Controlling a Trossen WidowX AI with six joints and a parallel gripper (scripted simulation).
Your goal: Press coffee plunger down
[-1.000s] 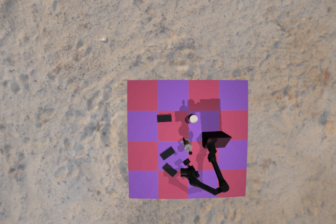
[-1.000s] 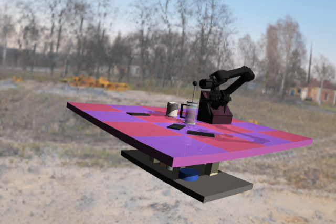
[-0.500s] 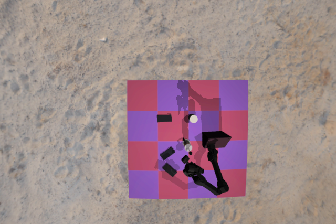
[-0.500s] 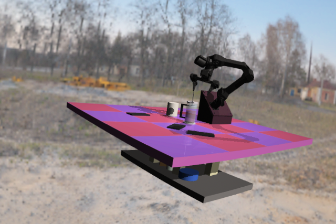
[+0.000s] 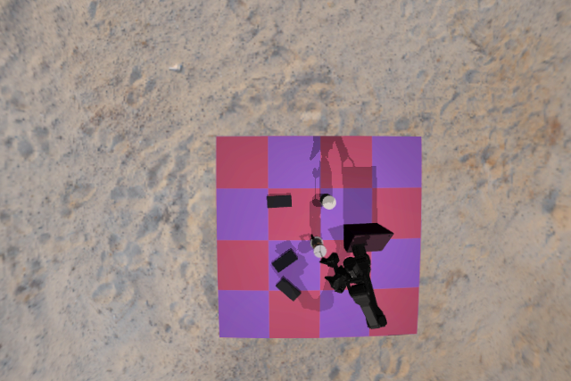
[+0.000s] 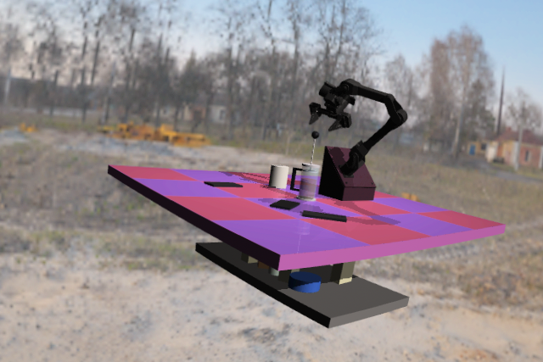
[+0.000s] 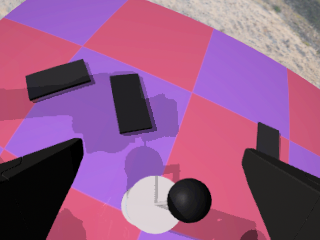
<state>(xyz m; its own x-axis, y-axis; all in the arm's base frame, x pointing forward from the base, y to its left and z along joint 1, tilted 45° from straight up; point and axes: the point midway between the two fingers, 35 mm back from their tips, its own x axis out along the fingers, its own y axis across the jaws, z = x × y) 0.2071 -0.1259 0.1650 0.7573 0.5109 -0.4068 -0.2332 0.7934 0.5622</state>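
The coffee press is 10 mm behind my gripper tip, 50 mm to the right of it and 160 mm below it. From my gripper tip the other things lie so: white cup 90 mm behind, 290 mm to the right, 250 mm below.
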